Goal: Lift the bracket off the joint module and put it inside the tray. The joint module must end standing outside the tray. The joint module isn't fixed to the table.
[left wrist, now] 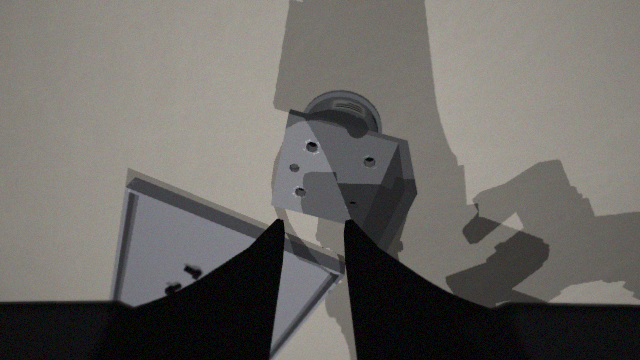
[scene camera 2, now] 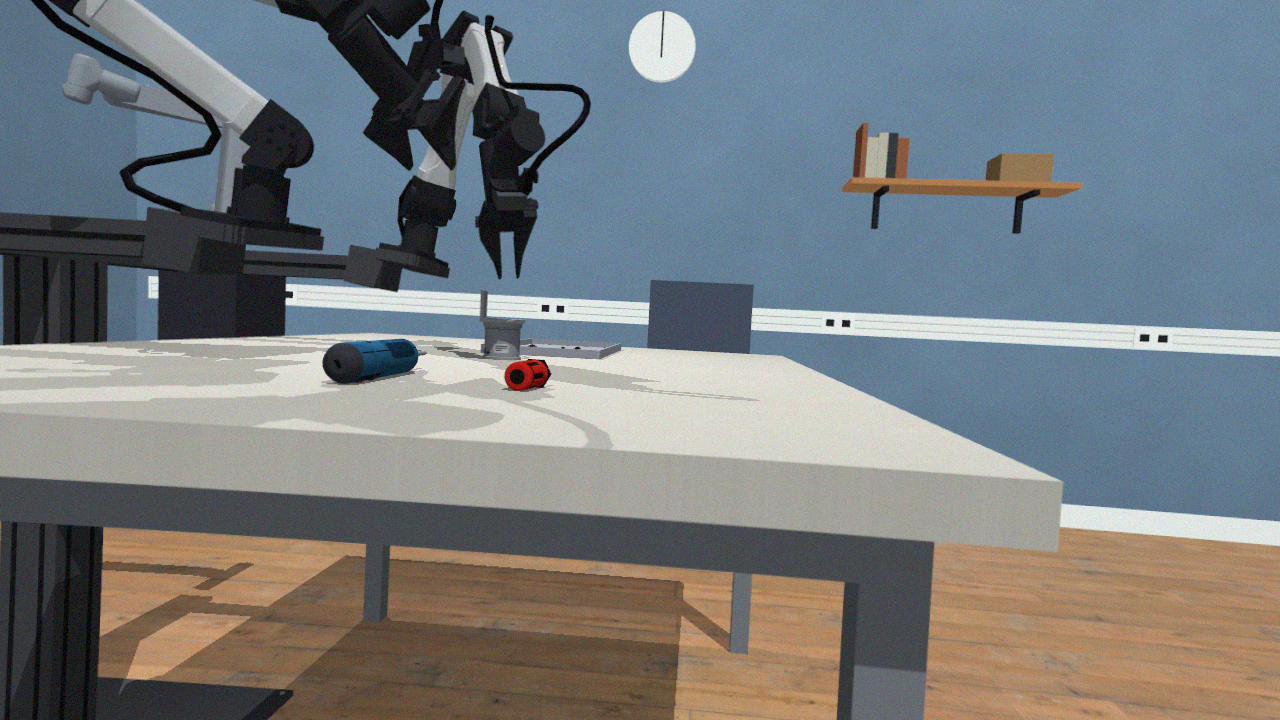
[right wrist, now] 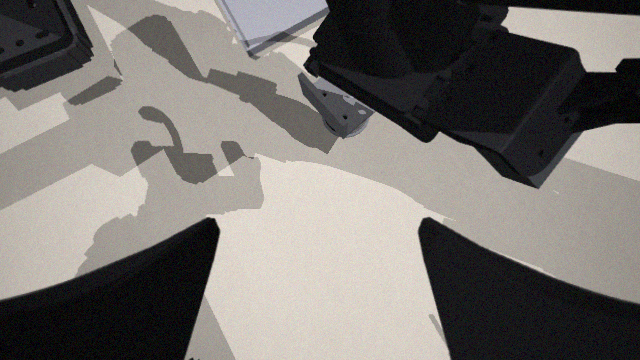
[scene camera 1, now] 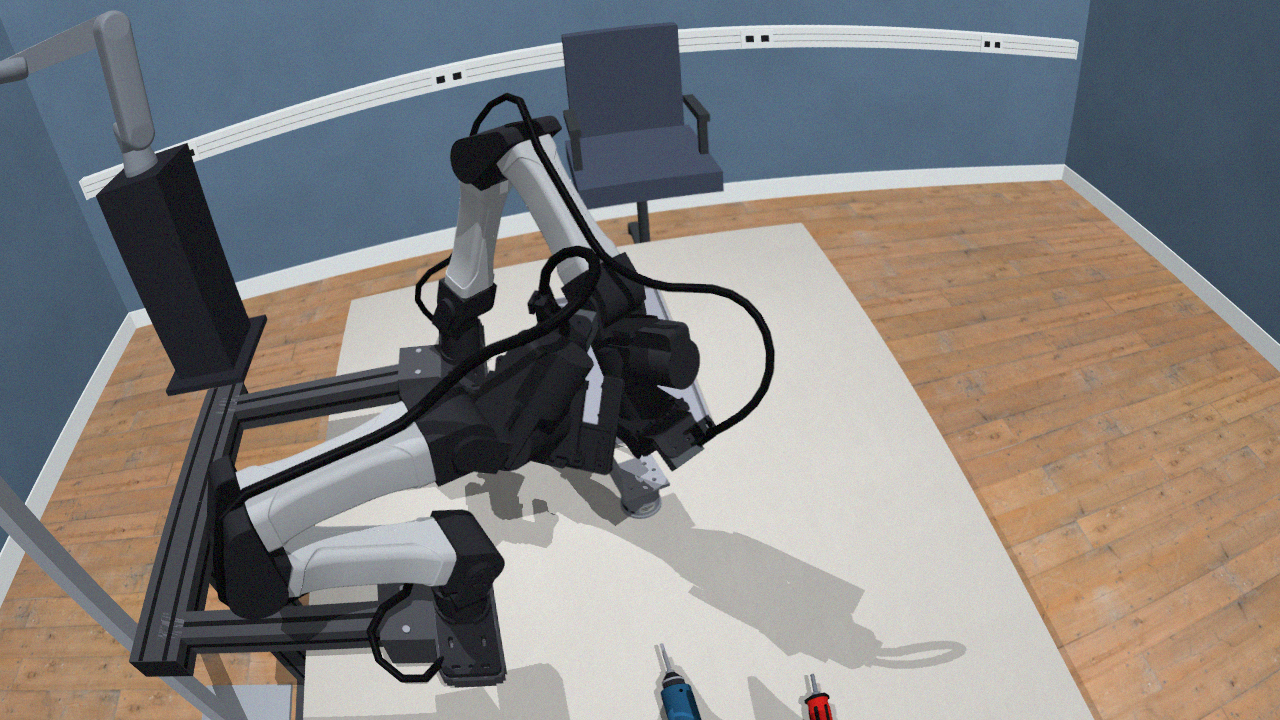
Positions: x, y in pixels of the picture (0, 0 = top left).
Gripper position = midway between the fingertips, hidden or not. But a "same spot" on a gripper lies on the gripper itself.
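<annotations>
You'll find my left gripper in the left wrist view (314, 225) and in the right wrist view (368, 77), and it's there in scene camera 1 and scene camera 2 too. On my left gripper (scene camera 1: 644, 449) and (scene camera 2: 488, 212) are one and the same spot. As for my right gripper, scene camera 1 (573, 438) has it, and so do scene camera 2 and the right wrist view. In the left wrist view my right gripper is out of frame. And on my right gripper (right wrist: 152, 297) is the same spot as (scene camera 2: 401, 131).
</annotations>
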